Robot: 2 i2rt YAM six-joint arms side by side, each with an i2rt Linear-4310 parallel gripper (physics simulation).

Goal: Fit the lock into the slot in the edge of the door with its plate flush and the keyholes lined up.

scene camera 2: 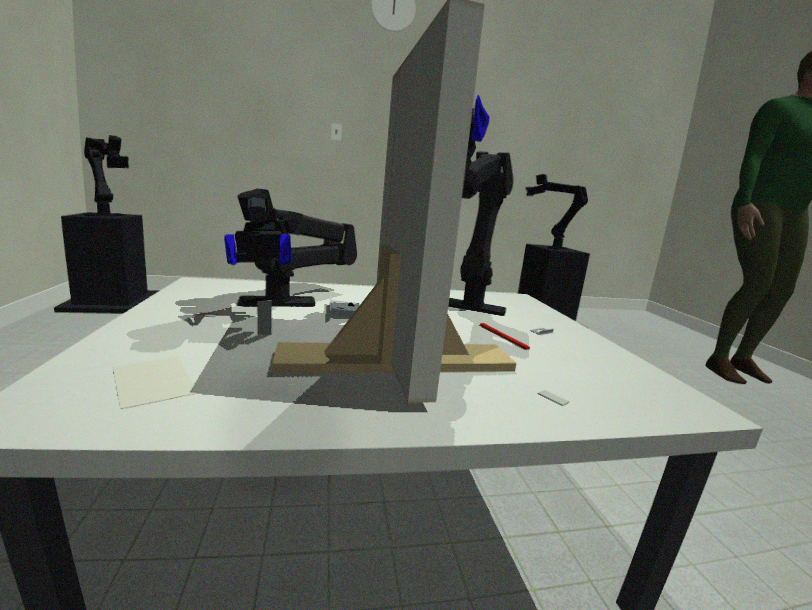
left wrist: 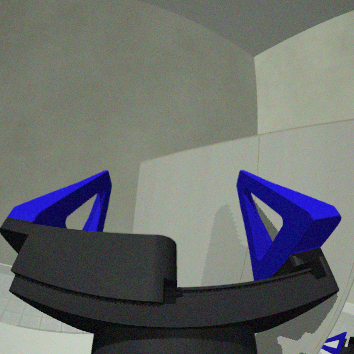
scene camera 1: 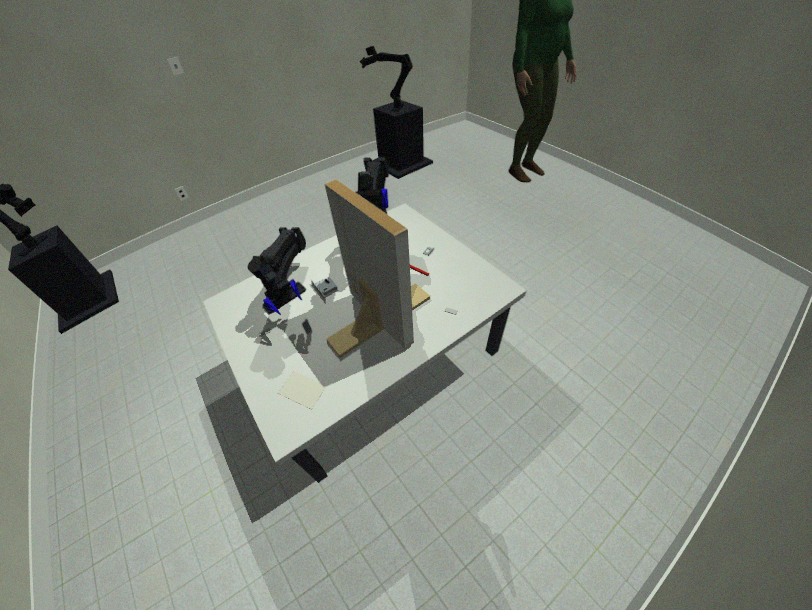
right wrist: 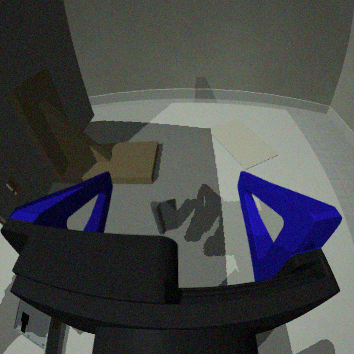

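Where they show: left gripper, fingertip midpoint: (left wrist: 173, 177) (scene camera 1: 369, 196); right gripper, fingertip midpoint: (scene camera 2: 256, 261) (scene camera 1: 291, 306) (right wrist: 174, 178); left arm's base, origin of the base link: (scene camera 2: 472, 307); right arm's base, origin of the base link: (scene camera 2: 277, 302) (scene camera 1: 284, 298).
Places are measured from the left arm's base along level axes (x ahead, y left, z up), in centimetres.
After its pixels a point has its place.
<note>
The grey door (scene camera 1: 375, 262) @(x 57.6, y -4.9, z 37.5 cm) (scene camera 2: 420, 196) @(x 63.9, y -1.1, z 31.6 cm) (right wrist: 35, 35) @(x 57.2, y -5.1, z 28.8 cm) stands upright in wooden feet; its pale face (left wrist: 175, 205) @(x 50.5, y -4.0, z 48.2 cm) also shows in the left wrist view. I cannot make out its slot. A small brassy spot shows on the door's dark face in the right wrist view. The lock (scene camera 1: 324, 286) @(x 28.8, y -29.9, z 1.9 cm) (scene camera 2: 342, 309) @(x 31.7, y -28.3, z 2.0 cm) (right wrist: 31, 322) @(x 27.1, y -30.0, z 1.9 cm), a grey metal case with a black keyhole, lies on the table left of the door. My right gripper (scene camera 1: 284, 298) @(x 50.8, y -39.5, z 15.2 cm) (scene camera 2: 257, 249) @(x 50.8, y -39.5, z 15.2 cm) (right wrist: 174, 178) @(x 50.8, y -39.5, z 15.2 cm) is open and empty above the table, left of the lock. My left gripper (left wrist: 173, 177) @(x 40.1, y -4.0, z 51.1 cm) is open and empty, raised, partly hidden behind the door in both scene views.
The wooden foot (scene camera 1: 342, 342) @(x 60.9, y -22.3, z 1.8 cm) (scene camera 2: 298, 359) @(x 62.9, y -20.9, z 1.8 cm) (right wrist: 135, 162) @(x 59.4, y -24.1, z 1.8 cm) juts left from the door. A small dark upright block (scene camera 1: 307, 326) @(x 52.4, y -36.0, z 4.1 cm) (scene camera 2: 263, 317) @(x 52.6, y -36.4, z 4.0 cm) (right wrist: 165, 215) @(x 52.4, y -36.4, z 4.5 cm) and a cream sheet (scene camera 1: 301, 390) @(x 78.6, y -38.4, z 0.1 cm) (scene camera 2: 152, 381) @(x 78.9, y -37.6, z 0.1 cm) (right wrist: 244, 144) @(x 77.1, y -39.5, z 0.1 cm) are at left. A red rod (scene camera 2: 504, 335) @(x 23.5, y 11.8, z 0.6 cm) and small grey pieces lie right of the door.
</note>
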